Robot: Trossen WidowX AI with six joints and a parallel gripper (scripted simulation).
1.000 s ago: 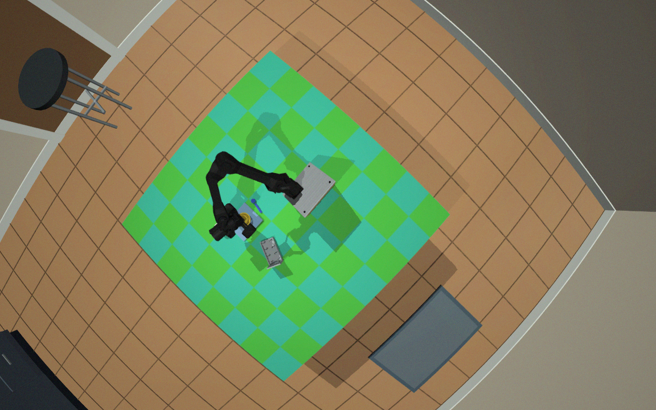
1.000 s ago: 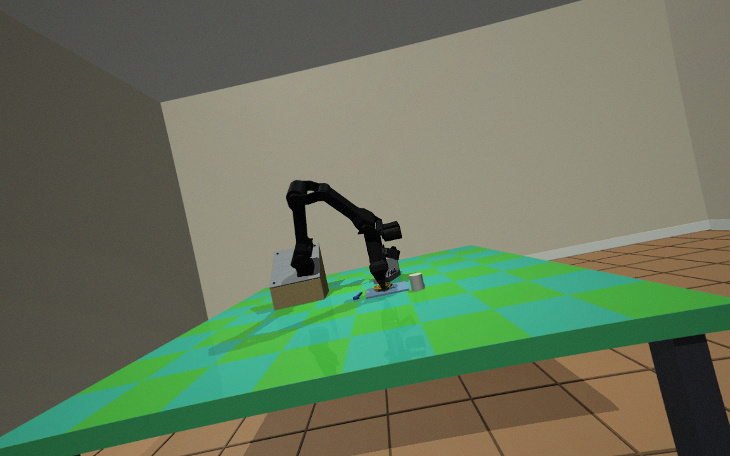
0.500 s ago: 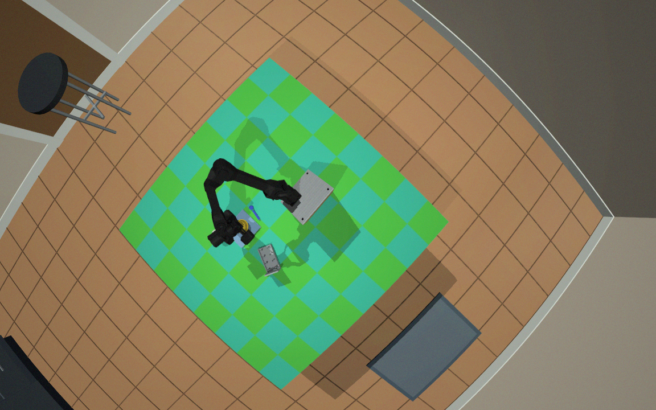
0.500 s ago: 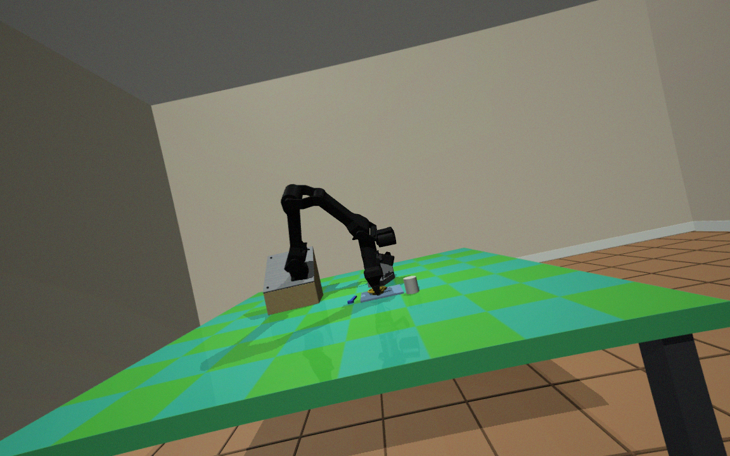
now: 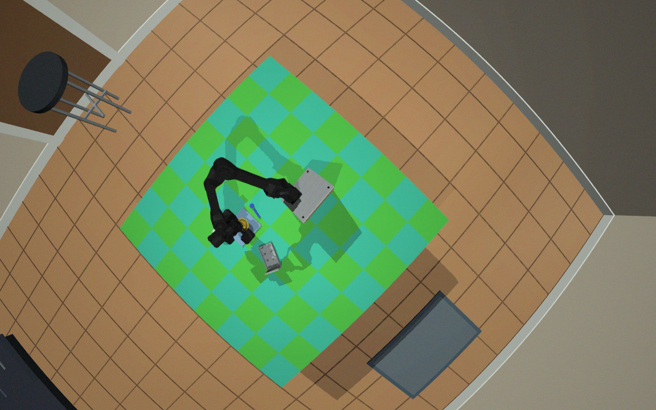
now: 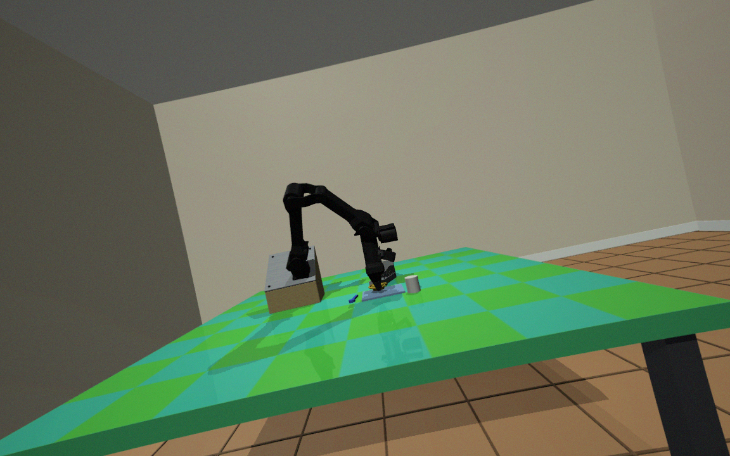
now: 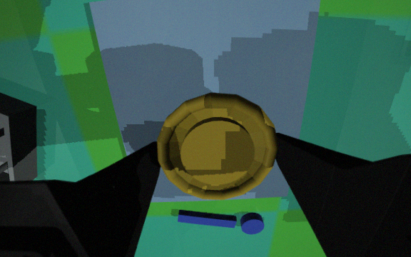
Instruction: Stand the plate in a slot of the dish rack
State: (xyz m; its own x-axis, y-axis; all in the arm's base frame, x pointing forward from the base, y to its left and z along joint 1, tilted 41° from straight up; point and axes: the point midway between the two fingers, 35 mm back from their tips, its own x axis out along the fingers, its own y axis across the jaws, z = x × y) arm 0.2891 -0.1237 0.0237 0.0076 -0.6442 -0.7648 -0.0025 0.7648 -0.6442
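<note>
Right now my gripper tip is 10 mm short of the pale blue mat and 20 mm above it. The rest, counted from my gripper tip: white cup 110 mm ahead, 70 mm to the right, 10 mm above; yellow plate 10 mm above; blue spoon 100 mm behind, 10 mm to the right, 20 mm below.
</note>
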